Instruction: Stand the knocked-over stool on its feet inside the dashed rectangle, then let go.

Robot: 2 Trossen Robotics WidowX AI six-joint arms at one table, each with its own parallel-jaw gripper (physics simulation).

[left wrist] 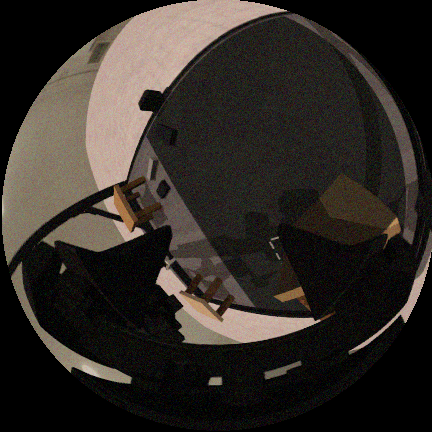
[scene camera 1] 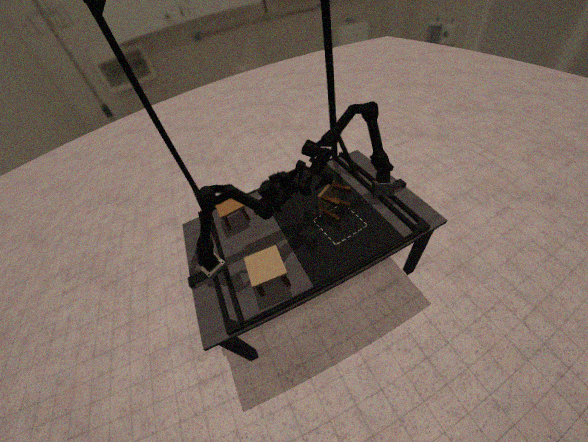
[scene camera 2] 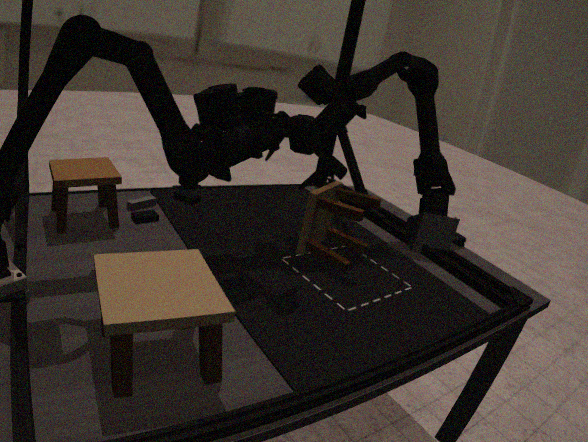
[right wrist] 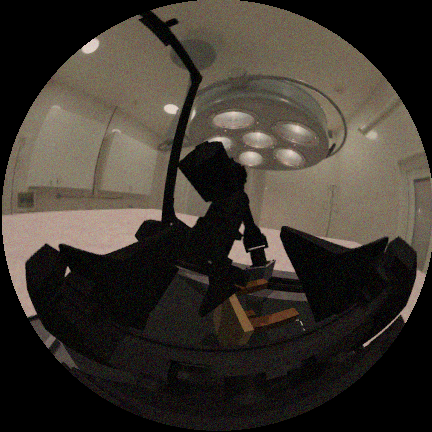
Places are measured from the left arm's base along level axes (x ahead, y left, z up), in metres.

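Pixels of known places: left gripper, fingertip midpoint: (left wrist: 225,229) (scene camera 2: 282,174) (right wrist: 177,313); right gripper, fingertip midpoint: (scene camera 1: 306,169) (scene camera 2: 303,117) (right wrist: 228,232); left arm's base, origin of the base link: (scene camera 1: 383,181) (scene camera 2: 433,218) (right wrist: 259,264); right arm's base, origin of the base link: (scene camera 1: 211,264).
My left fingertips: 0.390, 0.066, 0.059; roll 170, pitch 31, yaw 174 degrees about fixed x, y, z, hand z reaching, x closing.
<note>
For each thing: its middle in the pictures, then the offset to it from my left fingertips, as dx, dy, dz. "spot": a spot on its surface instead.
- knocked-over stool, body centre: (left wrist: 343,251) (scene camera 2: 340,224) (right wrist: 248,319) (scene camera 1: 334,201) -0.134, +0.049, -0.070
- dashed rectangle, surface spot: (scene camera 2: 349,310) (scene camera 1: 337,244) spot: -0.136, +0.263, -0.136
- pale-topped stool, body centre: (scene camera 2: 156,320) (scene camera 1: 268,271) (left wrist: 207,296) +0.149, +0.432, -0.081
- orange-topped stool, body centre: (scene camera 2: 83,193) (left wrist: 135,204) (scene camera 1: 232,211) +0.409, +0.071, -0.083
- small dark block, body centre: (scene camera 2: 145,216) (left wrist: 162,189) +0.280, +0.026, -0.132
The knocked-over stool (scene camera 1: 326,192) (scene camera 2: 314,222) (left wrist: 357,200) (right wrist: 234,322) lies on its side, its orange-brown seat upright on edge and its legs pointing right in scene camera 2. Its lower legs reach over the far part of the dashed rectangle (scene camera 1: 337,243) (scene camera 2: 348,310). My left gripper (scene camera 2: 318,167) (left wrist: 225,229) is open, close above and behind the stool; one finger overlaps the seat in the left wrist view. My right gripper is open and raised, to the left of the stool in scene camera 2. Its fingers are dark there. Neither holds anything.
A pale-topped stool (scene camera 1: 266,265) (scene camera 2: 165,285) (left wrist: 202,305) stands upright at the near left in scene camera 2. An orange-topped stool (scene camera 1: 230,206) (scene camera 2: 85,170) (left wrist: 125,207) stands farther back. A small dark block (scene camera 2: 145,216) (left wrist: 163,189) lies beside it.
</note>
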